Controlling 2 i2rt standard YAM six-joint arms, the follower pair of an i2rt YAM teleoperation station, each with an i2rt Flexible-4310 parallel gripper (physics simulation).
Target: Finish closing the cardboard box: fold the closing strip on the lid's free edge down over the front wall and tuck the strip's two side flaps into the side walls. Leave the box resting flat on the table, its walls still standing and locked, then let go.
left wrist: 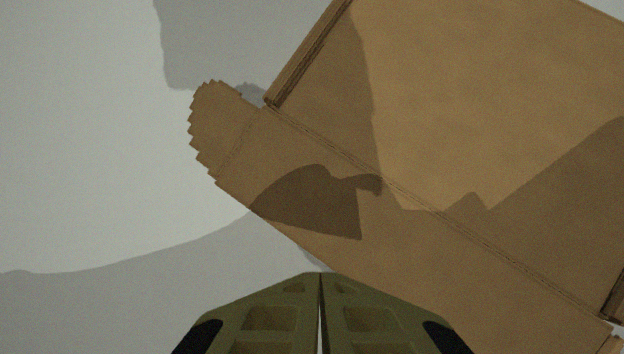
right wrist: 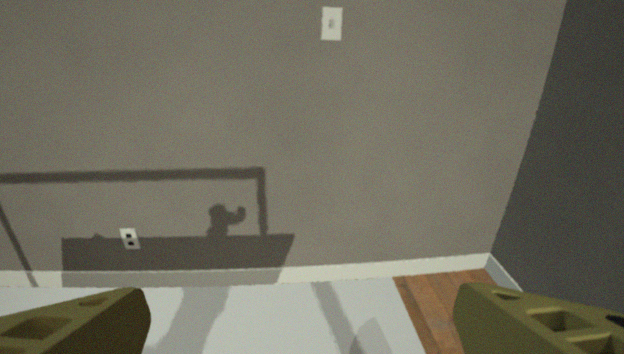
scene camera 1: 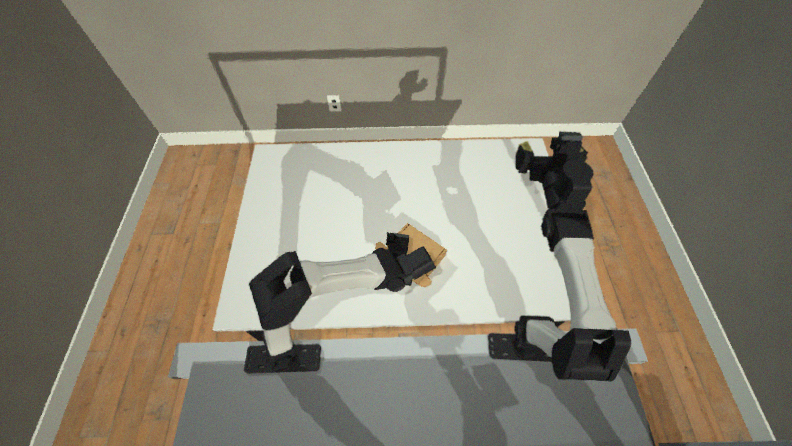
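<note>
The brown cardboard box (scene camera 1: 425,239) (left wrist: 500,120) lies turned at an angle on the white table top, its lid over the walls. The closing strip (left wrist: 430,245) sticks out from the lid's free edge beyond a straight crease. One rounded side flap (left wrist: 217,122) points outward at the strip's left end; part of the other flap (left wrist: 612,345) shows at the lower right. My left gripper (left wrist: 319,285) is shut and empty, its tips beside the strip's outer edge; contact is unclear. The left arm hides them in scene camera 1. My right gripper (scene camera 1: 553,148) (right wrist: 301,304) is open and empty, far from the box.
The white table top (scene camera 1: 332,304) (left wrist: 75,200) (right wrist: 280,320) carries arm shadows. The left arm (scene camera 1: 343,274) reaches over the box from the left. The right arm (scene camera 1: 579,277) stretches along the table's right side toward the back wall (scene camera 1: 498,83) (right wrist: 400,125).
</note>
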